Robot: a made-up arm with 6 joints.
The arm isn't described. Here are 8 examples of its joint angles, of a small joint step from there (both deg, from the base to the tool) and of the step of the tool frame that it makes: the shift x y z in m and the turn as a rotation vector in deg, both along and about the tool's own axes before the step.
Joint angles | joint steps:
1: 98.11 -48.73 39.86 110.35 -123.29 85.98 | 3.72 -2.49 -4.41 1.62 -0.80 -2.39
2: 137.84 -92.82 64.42 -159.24 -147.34 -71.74 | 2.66 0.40 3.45 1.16 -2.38 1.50
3: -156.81 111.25 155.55 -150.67 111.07 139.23 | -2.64 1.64 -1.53 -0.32 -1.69 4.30
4: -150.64 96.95 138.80 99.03 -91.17 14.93 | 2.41 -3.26 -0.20 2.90 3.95 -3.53
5: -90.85 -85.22 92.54 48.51 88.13 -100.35 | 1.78 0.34 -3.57 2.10 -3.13 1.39
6: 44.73 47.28 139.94 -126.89 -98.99 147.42 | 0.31 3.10 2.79 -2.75 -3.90 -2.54
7: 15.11 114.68 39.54 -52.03 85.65 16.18 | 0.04 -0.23 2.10 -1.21 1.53 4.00
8: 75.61 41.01 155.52 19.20 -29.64 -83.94 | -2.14 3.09 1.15 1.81 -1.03 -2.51
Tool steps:
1: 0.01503 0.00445 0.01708 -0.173 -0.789 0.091
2: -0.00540 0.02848 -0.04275 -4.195 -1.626 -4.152
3: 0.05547 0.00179 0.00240 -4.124 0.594 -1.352
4: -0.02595 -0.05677 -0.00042 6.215 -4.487 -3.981
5: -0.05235 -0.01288 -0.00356 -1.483 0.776 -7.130
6: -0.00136 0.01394 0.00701 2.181 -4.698 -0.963
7: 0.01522 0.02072 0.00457 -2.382 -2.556 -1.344
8: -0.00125 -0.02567 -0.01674 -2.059 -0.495 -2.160
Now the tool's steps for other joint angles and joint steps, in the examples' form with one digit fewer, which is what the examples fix.
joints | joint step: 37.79 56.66 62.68 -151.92 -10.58 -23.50 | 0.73 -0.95 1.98 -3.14 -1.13 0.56
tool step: -0.0039 -0.0110 -0.0461 2.15 4.32 -1.05
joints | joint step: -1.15 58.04 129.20 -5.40 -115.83 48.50 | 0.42 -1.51 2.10 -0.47 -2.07 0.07
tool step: -0.0451 0.0162 0.0059 -0.99 -1.46 -0.51
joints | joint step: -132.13 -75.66 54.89 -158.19 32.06 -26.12 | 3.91 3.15 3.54 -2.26 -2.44 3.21
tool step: 0.0151 0.0396 -0.0165 2.13 1.59 -1.84
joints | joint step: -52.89 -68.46 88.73 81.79 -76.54 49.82 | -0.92 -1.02 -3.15 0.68 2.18 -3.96
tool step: -0.0075 0.0098 0.0237 0.99 -1.47 -2.62
